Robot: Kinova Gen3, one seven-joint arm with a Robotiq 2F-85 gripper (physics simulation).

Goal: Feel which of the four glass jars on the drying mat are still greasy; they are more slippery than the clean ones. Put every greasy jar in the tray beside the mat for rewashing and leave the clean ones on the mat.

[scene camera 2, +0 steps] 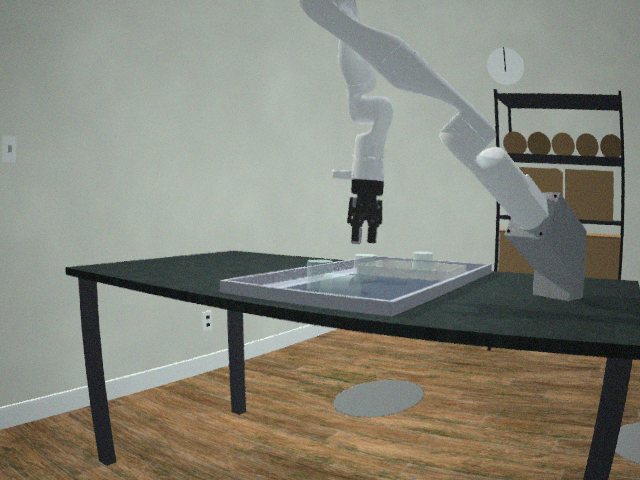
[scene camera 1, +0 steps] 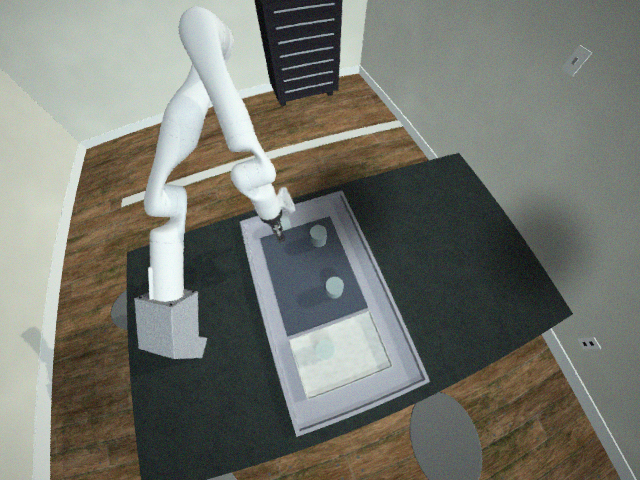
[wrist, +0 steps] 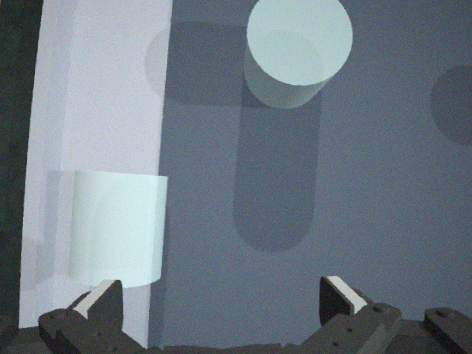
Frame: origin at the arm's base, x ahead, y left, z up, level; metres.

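Where they show: gripper, fingertip midpoint: (scene camera 2: 364, 243) (scene camera 1: 278, 229) (wrist: 221, 300); arm's base at its link origin: (scene camera 2: 532, 214) (scene camera 1: 167, 295).
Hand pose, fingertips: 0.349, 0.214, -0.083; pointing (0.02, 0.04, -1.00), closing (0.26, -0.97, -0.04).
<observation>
Things, the pixels of their centre, and the offset from my fingertips, as dx, dy, dz. Level surfaces: height alone.
- dark blue mat at its surface level: dz -0.125
- pale green jar at the middle of its body: (wrist: 118, 223) (scene camera 2: 340, 288) (scene camera 1: 281, 223) +0.001, +0.078, -0.096
- second jar at the middle of its body: (wrist: 290, 53) (scene camera 2: 319, 275) (scene camera 1: 318, 236) +0.145, -0.008, -0.089
- third jar at the middle of its body: (scene camera 2: 364, 267) (scene camera 1: 334, 287) +0.171, -0.221, -0.089
- fourth jar at the middle of its body: (scene camera 2: 422, 264) (scene camera 1: 325, 349) +0.105, -0.426, -0.090
- whitish tray at the middle of its body: (scene camera 2: 413, 269) (scene camera 1: 340, 353) +0.152, -0.447, -0.113
- dark table at its surface level: dz -0.129
The gripper (scene camera 1: 279, 238) (scene camera 2: 364, 240) (wrist: 221, 300) is open and empty, pointing down above one end of the dark blue mat (scene camera 1: 305, 273) (wrist: 390, 200). A pale green jar (wrist: 120, 227) (scene camera 1: 285, 222) lies on its side, mostly on the light strip past the mat's edge; in the wrist view it is by the left finger. A second jar (scene camera 1: 317, 235) (wrist: 300, 40) stands upright on the mat. A third jar (scene camera 1: 334, 287) stands on the mat nearer the tray. A fourth jar (scene camera 1: 324, 348) is in the whitish tray (scene camera 1: 361, 374). Grease cannot be seen.
A light walled enclosure (scene camera 1: 356, 410) (scene camera 2: 310, 301) (wrist: 115, 75) surrounds the mat and tray on the dark table (scene camera 1: 439, 248) (scene camera 2: 170, 273). Its raised walls run close around them. The arm's base (scene camera 1: 168, 325) (scene camera 2: 558, 263) stands on the table beside the enclosure.
</observation>
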